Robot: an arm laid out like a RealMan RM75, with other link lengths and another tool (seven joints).
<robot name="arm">
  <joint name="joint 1" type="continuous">
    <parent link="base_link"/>
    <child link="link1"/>
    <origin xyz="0 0 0.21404"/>
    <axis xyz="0 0 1"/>
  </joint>
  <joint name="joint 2" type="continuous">
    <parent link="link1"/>
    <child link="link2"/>
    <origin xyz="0 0 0"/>
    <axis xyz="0 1 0"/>
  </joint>
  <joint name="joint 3" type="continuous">
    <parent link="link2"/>
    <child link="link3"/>
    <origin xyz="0 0 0.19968"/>
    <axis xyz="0 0 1"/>
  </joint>
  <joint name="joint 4" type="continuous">
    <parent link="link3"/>
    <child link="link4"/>
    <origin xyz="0 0 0"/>
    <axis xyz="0 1 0"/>
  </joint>
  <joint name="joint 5" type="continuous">
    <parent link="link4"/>
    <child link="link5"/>
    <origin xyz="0 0 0.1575"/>
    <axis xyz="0 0 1"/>
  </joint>
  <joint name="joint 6" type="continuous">
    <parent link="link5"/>
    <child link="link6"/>
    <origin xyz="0 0 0"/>
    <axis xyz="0 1 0"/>
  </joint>
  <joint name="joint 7" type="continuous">
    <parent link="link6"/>
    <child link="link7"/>
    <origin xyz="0 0 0.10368"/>
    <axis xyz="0 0 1"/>
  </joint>
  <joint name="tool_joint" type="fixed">
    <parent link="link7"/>
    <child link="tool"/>
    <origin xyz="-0.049 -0.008 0.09" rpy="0 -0.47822 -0.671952"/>
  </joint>
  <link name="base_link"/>
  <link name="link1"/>
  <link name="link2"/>
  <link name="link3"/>
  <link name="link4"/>
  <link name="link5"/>
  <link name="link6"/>
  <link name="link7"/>
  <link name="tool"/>
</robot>
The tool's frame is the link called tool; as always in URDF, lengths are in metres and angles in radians. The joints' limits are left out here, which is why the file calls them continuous.
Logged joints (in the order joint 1, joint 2, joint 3, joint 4, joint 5, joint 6, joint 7), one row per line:
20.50, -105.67, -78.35, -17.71, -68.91, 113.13, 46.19
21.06, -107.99, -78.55, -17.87, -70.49, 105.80, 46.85
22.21, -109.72, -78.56, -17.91, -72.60, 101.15, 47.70
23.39, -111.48, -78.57, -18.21, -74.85, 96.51, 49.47
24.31, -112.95, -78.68, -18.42, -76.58, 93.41, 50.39
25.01, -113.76, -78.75, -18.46, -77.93, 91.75, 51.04
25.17, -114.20, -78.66, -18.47, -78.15, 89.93, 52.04
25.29, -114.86, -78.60, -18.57, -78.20, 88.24, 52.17
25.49, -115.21, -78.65, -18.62, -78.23, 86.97, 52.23
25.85, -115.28, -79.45, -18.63, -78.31, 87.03, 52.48
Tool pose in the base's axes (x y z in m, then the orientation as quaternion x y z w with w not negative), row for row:
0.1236, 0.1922, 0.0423, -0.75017, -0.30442, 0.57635, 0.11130
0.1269, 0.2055, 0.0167, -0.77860, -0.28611, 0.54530, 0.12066
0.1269, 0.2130, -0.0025, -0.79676, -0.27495, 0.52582, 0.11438
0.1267, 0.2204, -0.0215, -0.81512, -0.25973, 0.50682, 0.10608
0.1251, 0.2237, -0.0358, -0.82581, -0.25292, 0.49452, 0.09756
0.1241, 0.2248, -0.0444, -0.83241, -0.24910, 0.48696, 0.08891
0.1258, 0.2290, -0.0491, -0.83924, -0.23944, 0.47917, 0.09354
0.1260, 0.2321, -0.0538, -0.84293, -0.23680, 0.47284, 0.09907
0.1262, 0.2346, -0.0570, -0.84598, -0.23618, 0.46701, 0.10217
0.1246, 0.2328, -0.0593, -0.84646, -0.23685, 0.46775, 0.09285
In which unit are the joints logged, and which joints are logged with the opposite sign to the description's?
The joints are logged in degrees. Opposite sign: joint 2, joint 6.
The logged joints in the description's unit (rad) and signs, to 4 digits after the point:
0.3578, 1.8443, -1.3675, -0.3091, -1.2027, -1.9745, 0.8062
0.3676, 1.8848, -1.3710, -0.3119, -1.2303, -1.8466, 0.8177
0.3876, 1.9150, -1.3711, -0.3126, -1.2671, -1.7654, 0.8325
0.4082, 1.9457, -1.3713, -0.3178, -1.3064, -1.6844, 0.8634
0.4243, 1.9713, -1.3732, -0.3215, -1.3366, -1.6303, 0.8795
0.4365, 1.9855, -1.3744, -0.3222, -1.3601, -1.6013, 0.8908
0.4393, 1.9932, -1.3729, -0.3224, -1.3640, -1.5696, 0.9083
0.4414, 2.0047, -1.3718, -0.3241, -1.3648, -1.5401, 0.9105
0.4449, 2.0108, -1.3727, -0.3250, -1.3654, -1.5179, 0.9116
0.4512, 2.0120, -1.3867, -0.3252, -1.3668, -1.5190, 0.9159

